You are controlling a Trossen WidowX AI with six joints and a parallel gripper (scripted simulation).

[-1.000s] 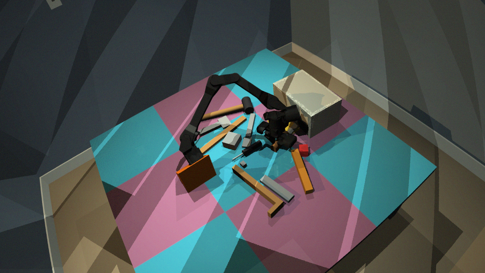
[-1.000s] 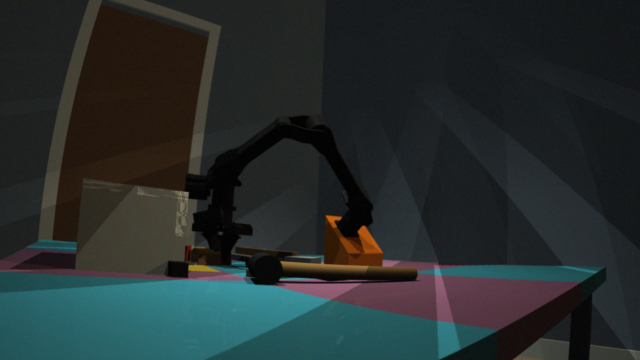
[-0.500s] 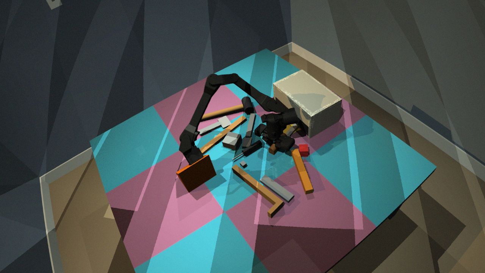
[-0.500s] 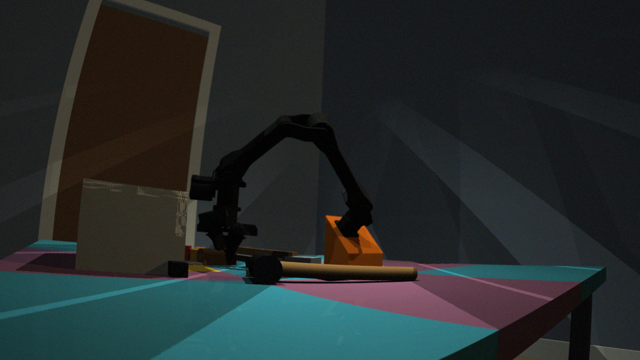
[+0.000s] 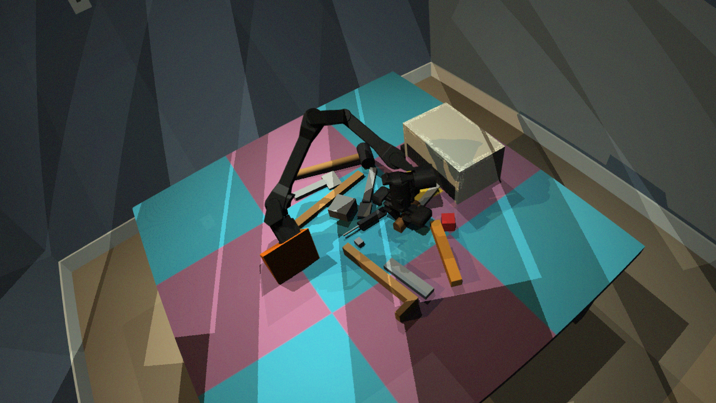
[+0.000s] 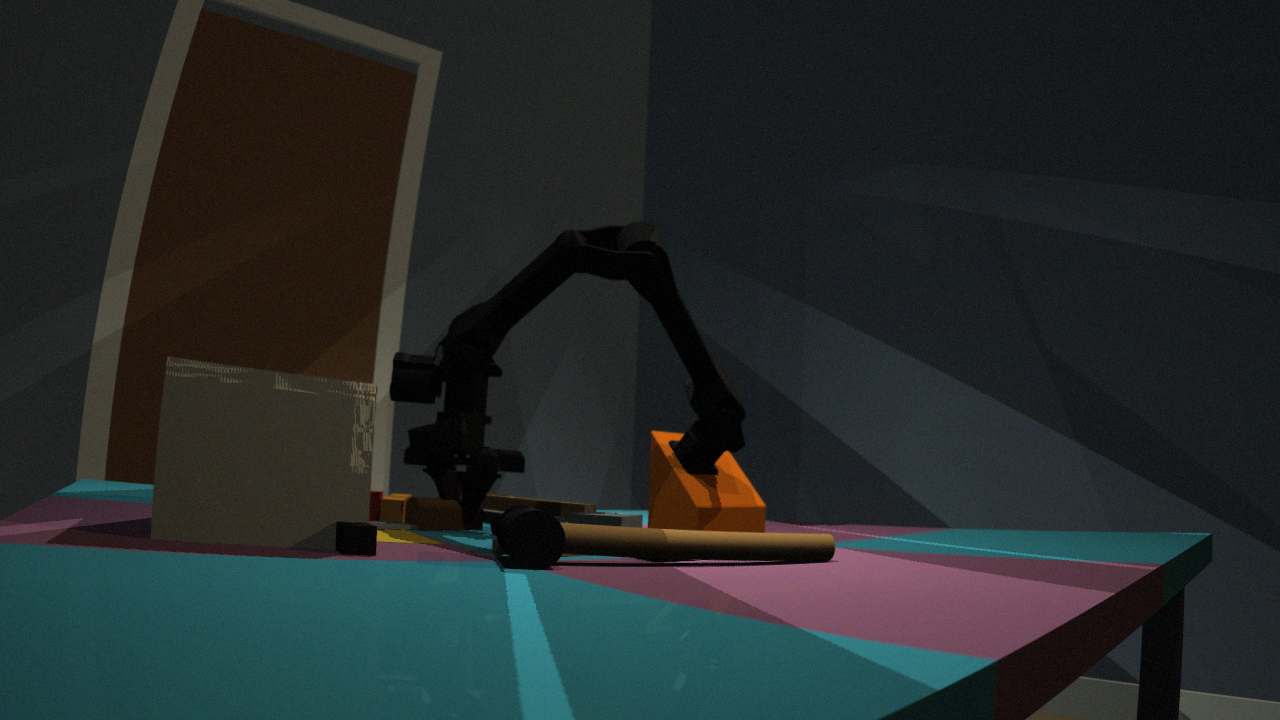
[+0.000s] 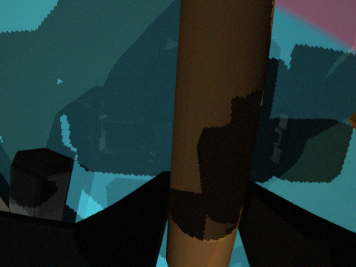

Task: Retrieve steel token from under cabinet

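The small grey cube lies 150 mm behind my gripper tip and 30 mm to the left of it. Round my gripper tip: orange bar (20 mm ahead, 170 mm to the right, 10 mm above); screwdriver (100 mm behind, 80 mm to the left); red cube (100 mm ahead, 100 mm to the right, 10 mm above).
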